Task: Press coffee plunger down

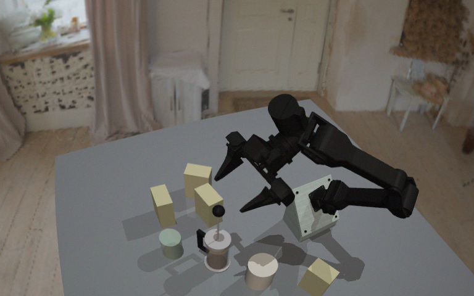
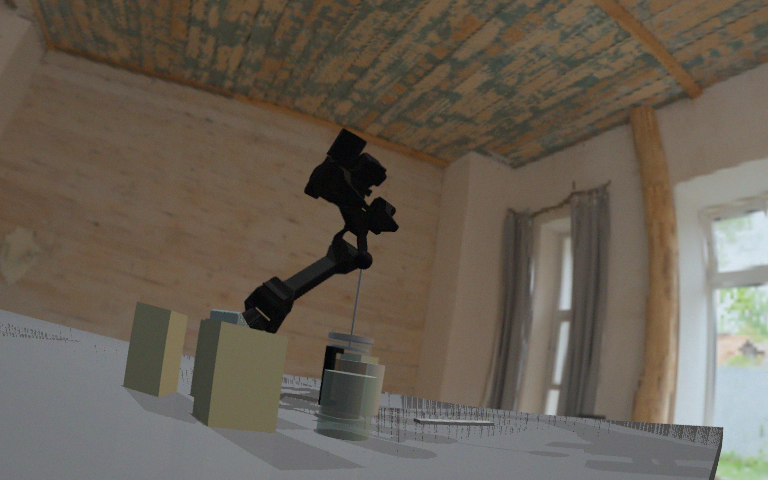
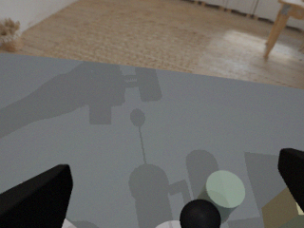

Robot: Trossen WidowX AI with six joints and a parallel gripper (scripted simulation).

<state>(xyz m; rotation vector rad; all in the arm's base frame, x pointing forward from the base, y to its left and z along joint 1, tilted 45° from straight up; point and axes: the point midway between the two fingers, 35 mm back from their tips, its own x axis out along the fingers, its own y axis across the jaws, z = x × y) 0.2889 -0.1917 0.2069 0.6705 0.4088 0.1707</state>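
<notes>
Now: gripper tip 210 mm above the coffee press, 40 mm to the left of it and 10 mm short of it.
</notes>
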